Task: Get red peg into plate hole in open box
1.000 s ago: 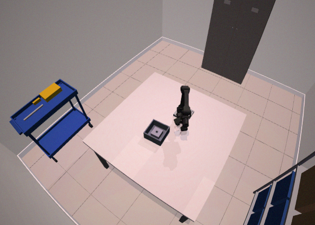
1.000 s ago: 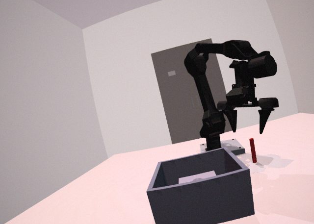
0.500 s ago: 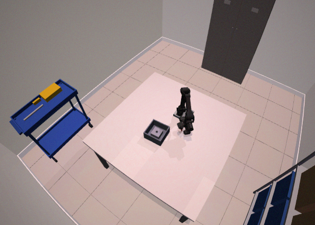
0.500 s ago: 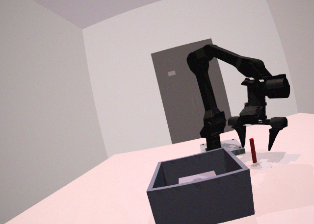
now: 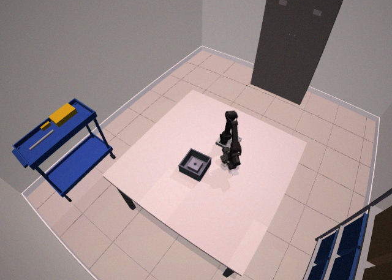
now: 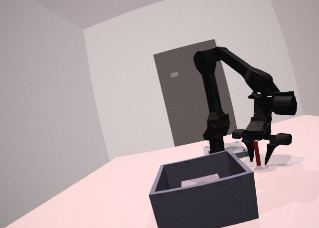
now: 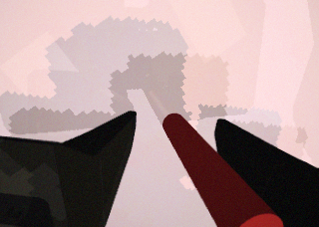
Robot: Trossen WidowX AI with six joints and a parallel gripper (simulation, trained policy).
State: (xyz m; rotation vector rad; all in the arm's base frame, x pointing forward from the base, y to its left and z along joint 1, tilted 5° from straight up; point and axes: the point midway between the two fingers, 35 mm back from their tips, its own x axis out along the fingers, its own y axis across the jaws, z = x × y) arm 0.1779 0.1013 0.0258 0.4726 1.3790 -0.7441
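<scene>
My gripper tip is now 3 cm below the red peg. Also, from my gripper tip: dark grey box: 20 cm to the right, 16 cm ahead, 2 cm above; then pale plate: 20 cm to the right, 16 cm ahead, 4 cm above.
</scene>
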